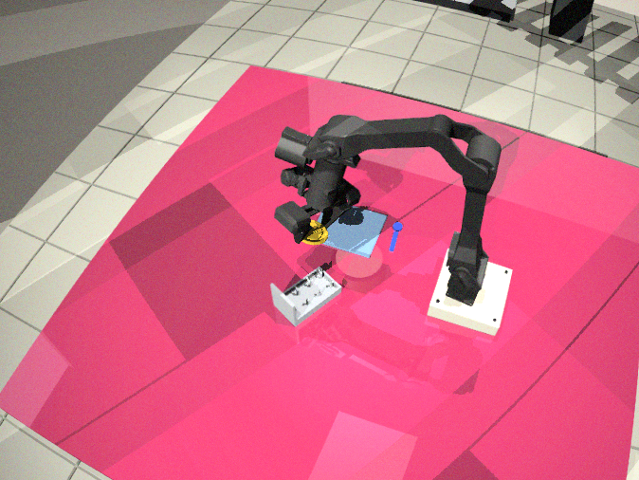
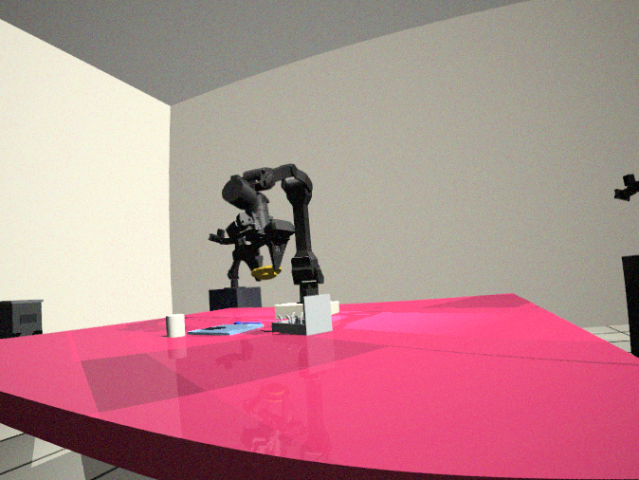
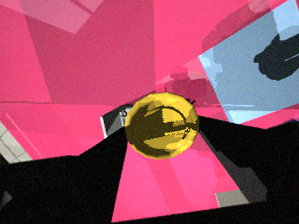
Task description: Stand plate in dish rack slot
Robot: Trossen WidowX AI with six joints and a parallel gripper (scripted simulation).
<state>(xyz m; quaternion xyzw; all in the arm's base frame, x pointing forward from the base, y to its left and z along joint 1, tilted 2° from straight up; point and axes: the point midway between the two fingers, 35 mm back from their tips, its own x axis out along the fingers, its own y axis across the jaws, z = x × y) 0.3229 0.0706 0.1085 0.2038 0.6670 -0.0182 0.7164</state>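
The grey dish rack is 11 cm below my gripper tip, 6 cm to the left of it and 2 cm behind it. From my gripper tip the other things lie so: blue spoon (18 cm to the right, 13 cm below, 12 cm behind); then light blue mat (15 cm to the right, 13 cm below, 1 cm behind); then yellow plate (1 cm above).
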